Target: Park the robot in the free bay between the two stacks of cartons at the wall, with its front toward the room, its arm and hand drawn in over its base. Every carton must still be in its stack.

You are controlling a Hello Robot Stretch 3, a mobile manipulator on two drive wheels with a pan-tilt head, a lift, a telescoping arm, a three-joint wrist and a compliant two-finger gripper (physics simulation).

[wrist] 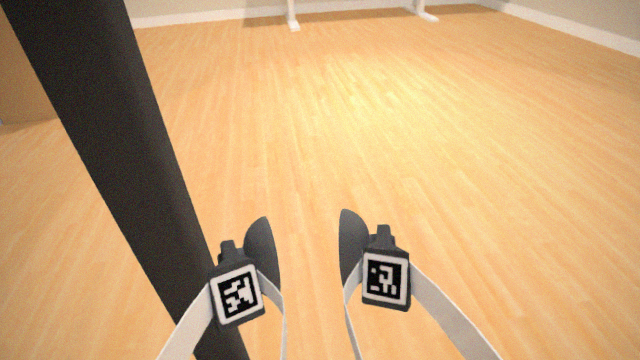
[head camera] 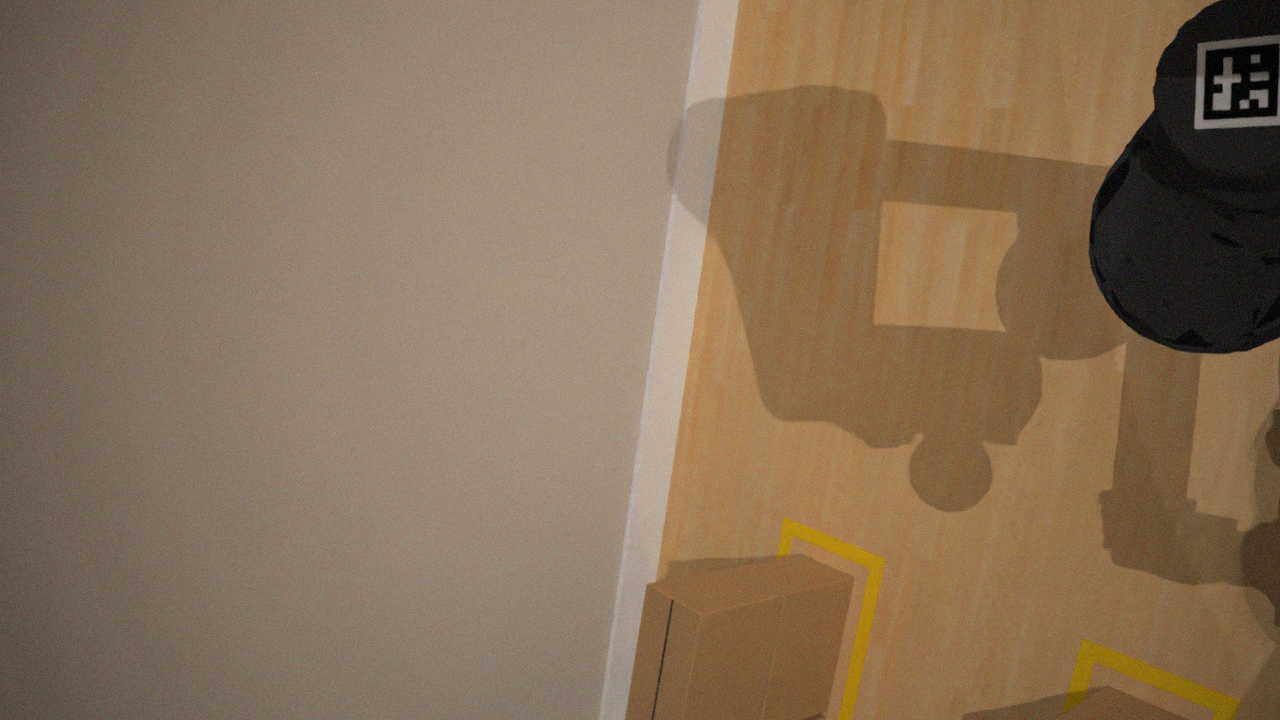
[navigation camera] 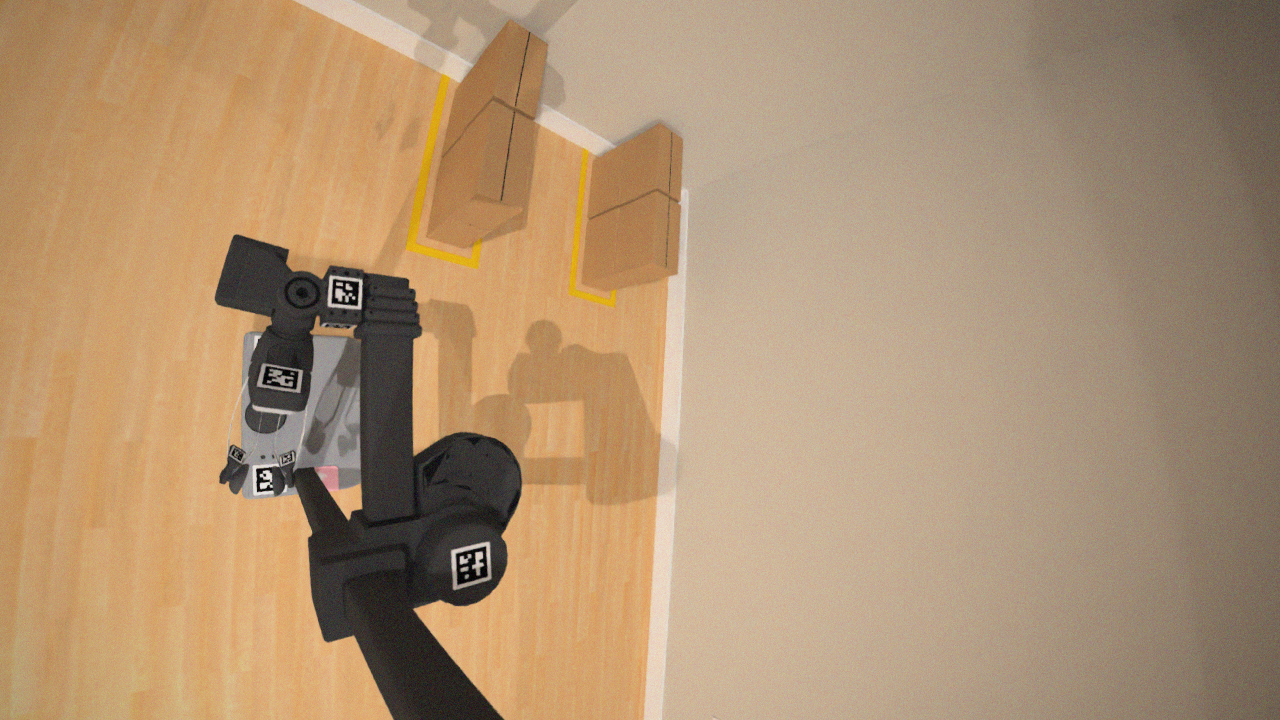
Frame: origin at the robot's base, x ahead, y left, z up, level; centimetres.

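Seen in the pictures: gripper, fingertip midpoint: (navigation camera: 256, 491).
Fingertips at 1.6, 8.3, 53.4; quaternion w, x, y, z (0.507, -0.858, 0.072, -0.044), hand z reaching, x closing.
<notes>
Offsets run from my fingertips to a thing's middle, as dx, dy, dz. "spot": to the spot under its first point.
In the navigation camera view, two brown carton stacks stand at the wall: one stack (navigation camera: 487, 147) is larger and farther left, the other stack (navigation camera: 631, 210) is near the side wall. A floor strip lies between them. The head camera view shows cartons @(spot: -95.4, -57.8, -31.7) (head camera: 760, 640) by the wall and the top of another carton @(spot: -47.3, -55.8, -47.2) (head camera: 1109, 705) at the bottom edge. My gripper (navigation camera: 259, 477) (wrist: 306, 240) is open and empty, folded back over my grey base (navigation camera: 344, 447). The stacks lie ahead of the wrist joint end, up the navigation view, apart from my body.
Yellow floor tape (navigation camera: 425, 179) (head camera: 866, 626) borders the larger stack and the wall-side stack. A long wall with a white skirting board (navigation camera: 671, 447) (head camera: 662, 358) runs beside my base. The dark mast (wrist: 115, 150) crosses the wrist view; white legs (wrist: 292, 20) stand at its far wall.
</notes>
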